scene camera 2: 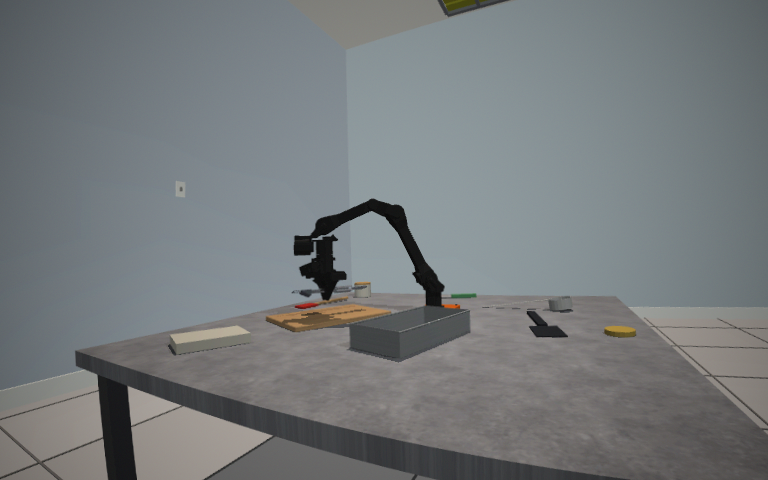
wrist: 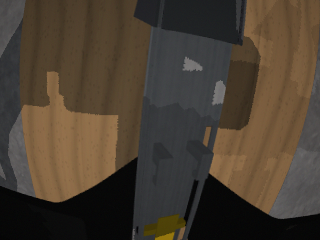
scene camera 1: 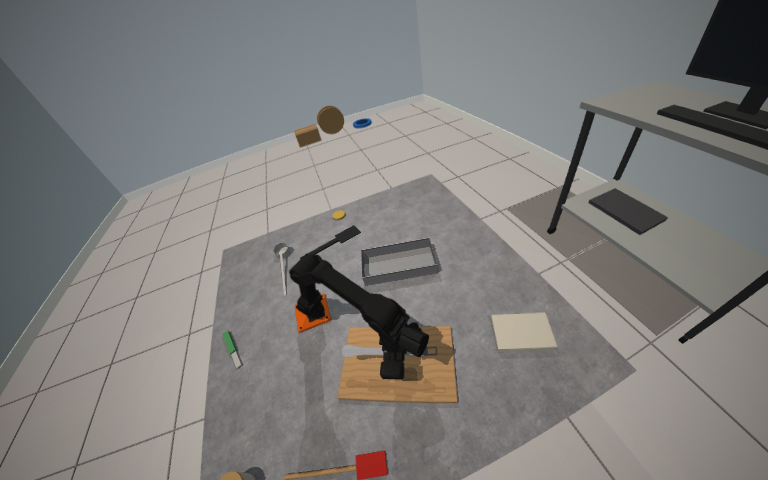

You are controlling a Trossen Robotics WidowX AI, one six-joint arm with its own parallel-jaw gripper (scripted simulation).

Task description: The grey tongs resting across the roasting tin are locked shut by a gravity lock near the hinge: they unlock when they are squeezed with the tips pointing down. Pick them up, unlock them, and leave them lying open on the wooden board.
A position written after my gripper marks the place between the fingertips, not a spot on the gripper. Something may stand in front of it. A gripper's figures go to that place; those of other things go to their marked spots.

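Scene:
My gripper [scene camera 2: 326, 300] is 125 cm from the lens. A wooden board [scene camera 2: 307, 320] is there at 116 cm from the lens, and a cream slab [scene camera 2: 193, 341] is 96 cm from the lens. For a grey roasting tin [scene camera 2: 400, 334] I get 77 cm from the lens. The marked spots on the cream slab and the grey roasting tin are 50 cm apart.

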